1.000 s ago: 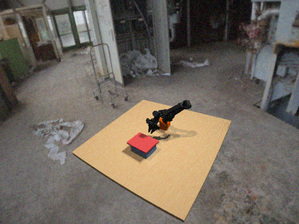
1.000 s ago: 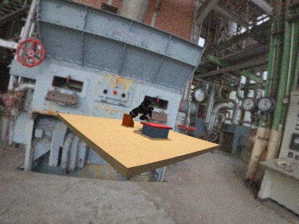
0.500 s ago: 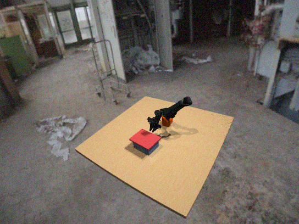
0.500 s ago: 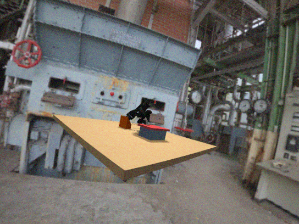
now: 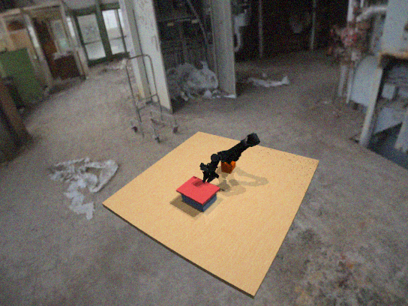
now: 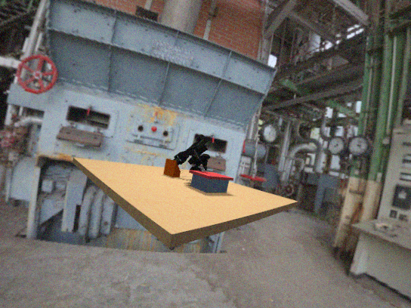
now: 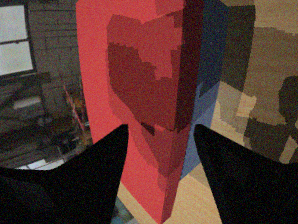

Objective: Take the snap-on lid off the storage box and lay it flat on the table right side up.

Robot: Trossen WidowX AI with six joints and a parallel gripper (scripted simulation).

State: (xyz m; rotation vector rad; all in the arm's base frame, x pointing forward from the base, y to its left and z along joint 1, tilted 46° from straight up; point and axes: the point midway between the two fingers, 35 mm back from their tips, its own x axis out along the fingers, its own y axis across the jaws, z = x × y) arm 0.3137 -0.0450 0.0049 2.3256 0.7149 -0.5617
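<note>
The lid is 80 mm ahead of my gripper tip and 20 mm to the right of it. Round my gripper tip: storage box: 80 mm ahead, 20 mm to the right, 50 mm below.
</note>
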